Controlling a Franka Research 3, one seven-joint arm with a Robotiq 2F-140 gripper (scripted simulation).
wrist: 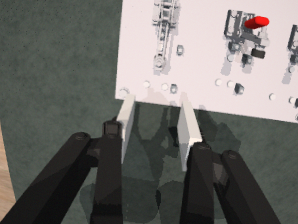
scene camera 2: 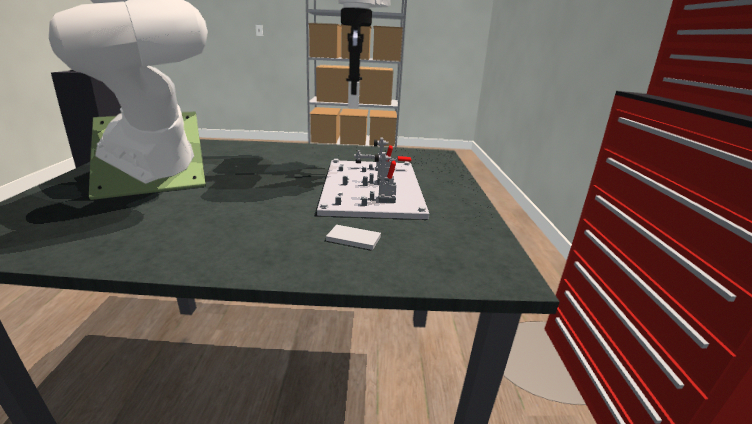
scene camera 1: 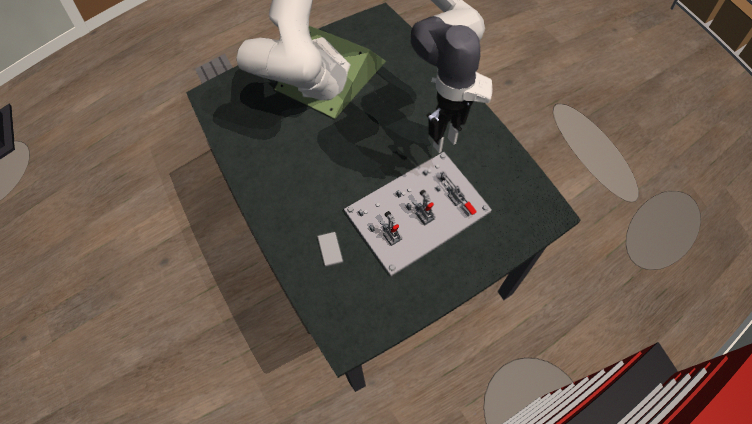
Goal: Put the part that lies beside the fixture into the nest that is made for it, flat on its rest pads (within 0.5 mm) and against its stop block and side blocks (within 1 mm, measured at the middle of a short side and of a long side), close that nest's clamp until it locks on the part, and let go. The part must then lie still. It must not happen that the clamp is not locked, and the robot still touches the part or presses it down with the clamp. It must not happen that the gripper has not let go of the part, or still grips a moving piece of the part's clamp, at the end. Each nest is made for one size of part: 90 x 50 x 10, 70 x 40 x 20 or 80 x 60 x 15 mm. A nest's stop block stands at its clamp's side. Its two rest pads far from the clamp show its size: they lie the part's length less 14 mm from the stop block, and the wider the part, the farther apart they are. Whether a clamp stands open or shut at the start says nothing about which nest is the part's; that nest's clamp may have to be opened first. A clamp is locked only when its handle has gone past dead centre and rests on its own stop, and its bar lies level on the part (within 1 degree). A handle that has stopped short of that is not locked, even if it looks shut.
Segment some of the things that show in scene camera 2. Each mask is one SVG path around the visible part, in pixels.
The gripper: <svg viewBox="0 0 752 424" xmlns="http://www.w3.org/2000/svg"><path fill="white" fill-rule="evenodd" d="M342 8L341 24L351 26L351 33L347 35L348 51L350 52L349 76L346 78L346 81L349 81L348 108L359 109L360 80L362 80L362 77L360 77L360 53L362 53L364 34L361 34L361 26L371 26L372 11L365 8Z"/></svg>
A part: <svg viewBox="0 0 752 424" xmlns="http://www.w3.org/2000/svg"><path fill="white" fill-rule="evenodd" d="M326 241L373 250L381 238L381 233L336 225L326 236Z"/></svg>
